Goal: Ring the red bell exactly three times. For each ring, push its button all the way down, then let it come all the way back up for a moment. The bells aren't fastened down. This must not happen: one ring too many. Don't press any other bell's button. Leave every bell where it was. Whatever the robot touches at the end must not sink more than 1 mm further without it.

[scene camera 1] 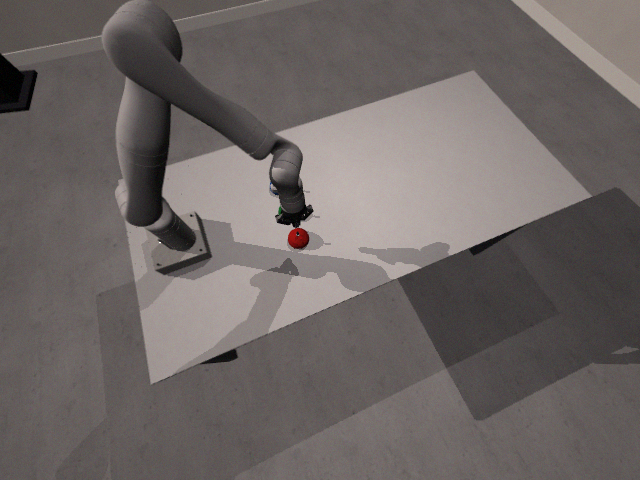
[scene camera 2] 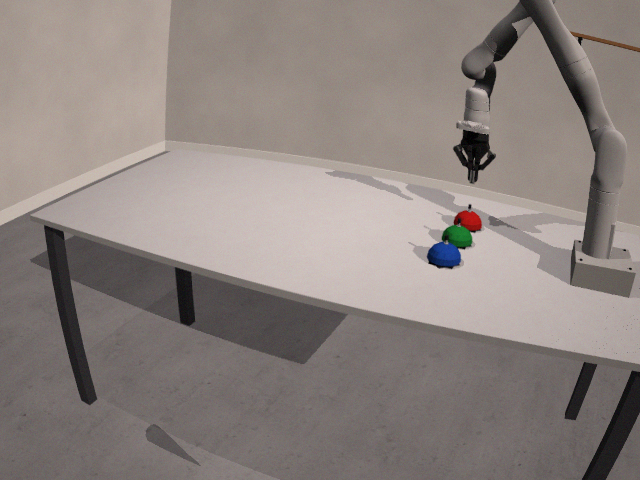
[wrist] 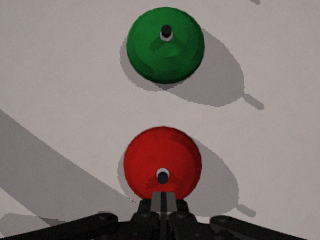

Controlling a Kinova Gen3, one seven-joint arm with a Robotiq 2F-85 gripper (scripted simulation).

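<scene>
Green bell, blue bell, red bell in sight. My gripper too, also in the wrist view.
</scene>
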